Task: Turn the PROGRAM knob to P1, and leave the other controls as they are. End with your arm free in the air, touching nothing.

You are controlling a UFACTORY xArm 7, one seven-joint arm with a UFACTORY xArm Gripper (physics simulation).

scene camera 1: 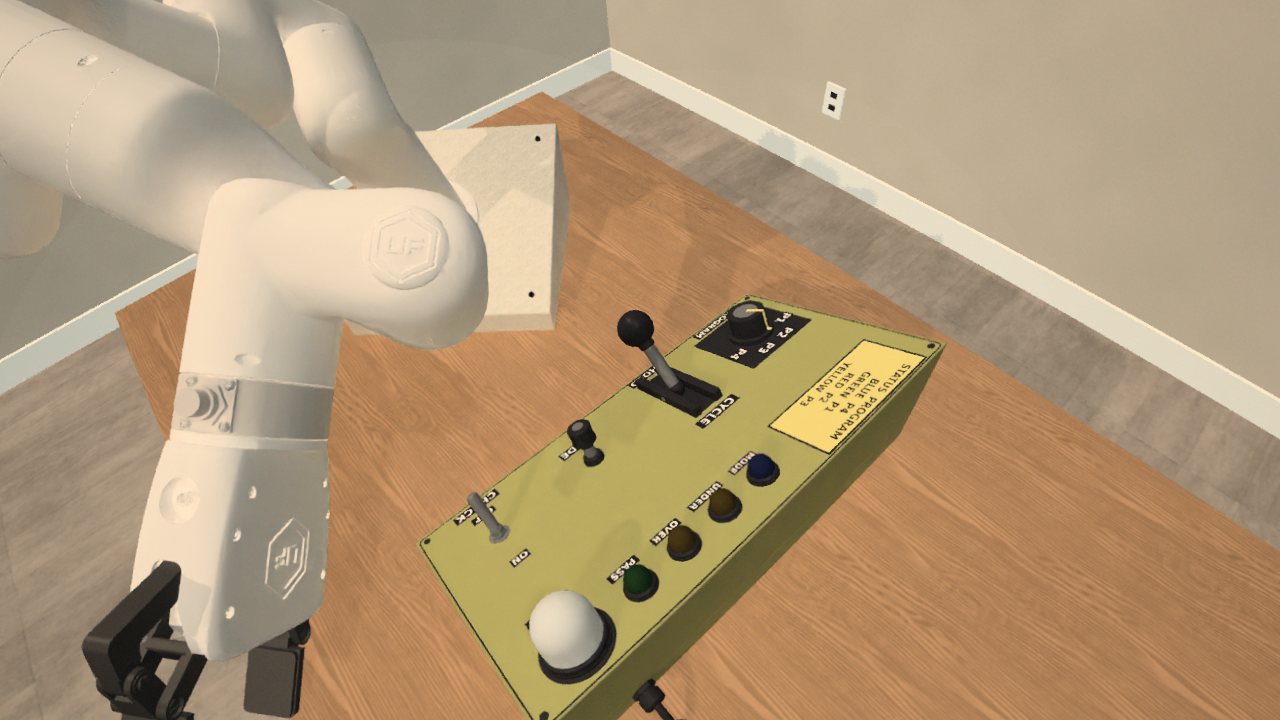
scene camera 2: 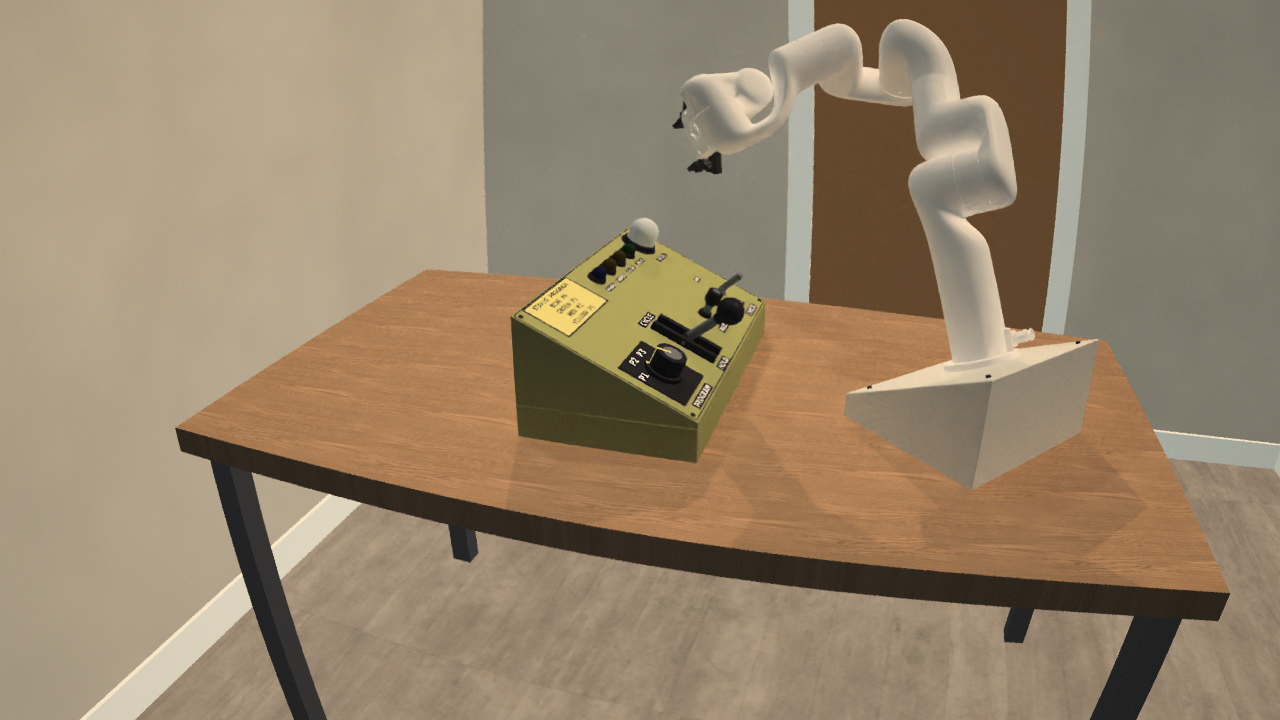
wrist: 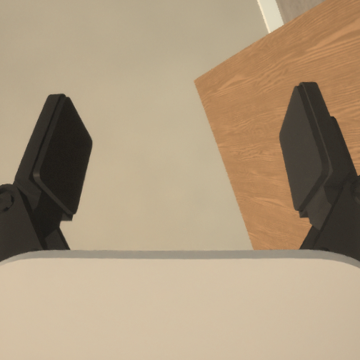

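Seen in the pictures: gripper, fingertip midpoint: [scene camera 2: 686, 147]; arm's base at its link origin: [scene camera 2: 982, 363].
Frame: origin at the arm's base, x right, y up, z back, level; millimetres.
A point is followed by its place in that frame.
The black PROGRAM knob [scene camera 1: 748, 321] {x -49, y 33, z -479 mm} [scene camera 2: 667, 360] {x -87, y 25, z -470 mm} sits at one end of the olive control box [scene camera 1: 821, 483] {x 92, y 41, z -635 mm} [scene camera 2: 581, 389] {x -111, y -9, z -580 mm}. Its yellow pointer line looks turned toward the P2 label [scene camera 1: 785, 332] {x -71, y 16, z -516 mm} [scene camera 2: 633, 360] {x -69, y 16, z -516 mm}, with the P1 label [scene camera 1: 783, 317] {x -98, y 6, z -500 mm} [scene camera 2: 643, 377] {x -100, y 6, z -500 mm} beside it. My gripper [scene camera 1: 210, 689] [scene camera 2: 689, 143] {x 499, y 218, z -467 mm} [wrist: 180, 112] is open and empty, in the air beyond the white-dome end of the box, well away from the knob and touching nothing. In scene camera 1 its fingers are partly cut off by the lower edge. The knob does not show in the wrist view.
The ball-topped CYCLE lever [scene camera 1: 635, 328] {x 50, y 66, z -396 mm} [scene camera 2: 730, 310] {x 22, y 58, z -388 mm} stands beside the knob. A short black-capped lever [scene camera 1: 581, 435] {x 175, y 41, z -419 mm} and a grey toggle [scene camera 1: 486, 516] {x 287, y 20, z -389 mm} follow. Several dark small lamps and a white dome [scene camera 1: 565, 628] {x 332, y 113, z -544 mm} [scene camera 2: 642, 232] {x 304, y 96, z -535 mm} line the box. A yellow status card [scene camera 1: 845, 394] {x 8, y 67, z -615 mm} [scene camera 2: 565, 308] {x -8, y 65, z -616 mm} lies on it.
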